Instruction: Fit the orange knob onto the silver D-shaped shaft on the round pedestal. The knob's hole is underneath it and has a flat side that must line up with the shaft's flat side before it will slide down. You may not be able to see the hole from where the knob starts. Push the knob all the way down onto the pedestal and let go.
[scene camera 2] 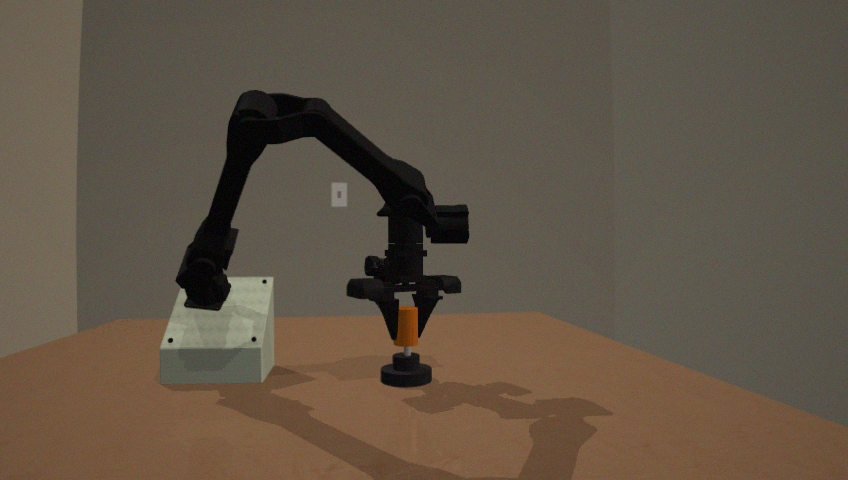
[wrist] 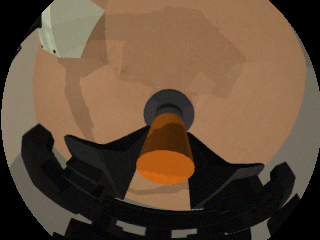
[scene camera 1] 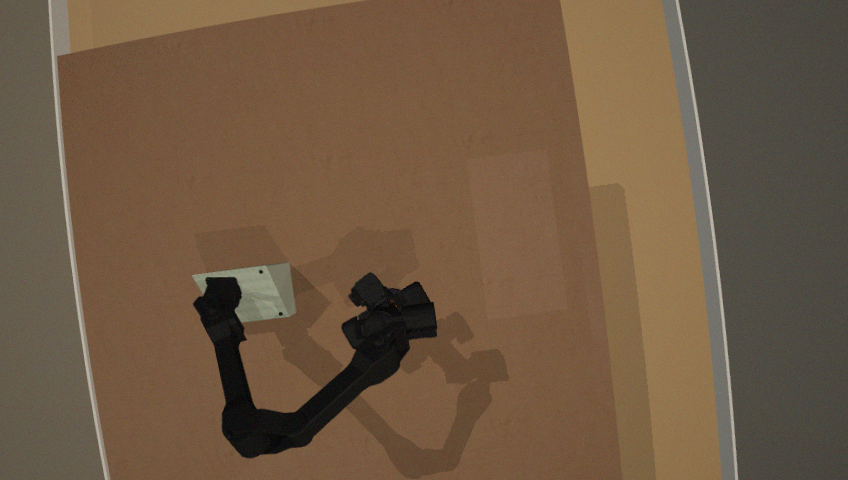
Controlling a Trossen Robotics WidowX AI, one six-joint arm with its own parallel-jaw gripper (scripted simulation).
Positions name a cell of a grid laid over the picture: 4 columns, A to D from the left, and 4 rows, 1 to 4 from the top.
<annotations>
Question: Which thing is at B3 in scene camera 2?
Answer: My gripper.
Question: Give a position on a black round pedestal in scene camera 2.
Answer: At B4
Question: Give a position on a black round pedestal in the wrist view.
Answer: C2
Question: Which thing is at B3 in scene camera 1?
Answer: My gripper.
</annotations>
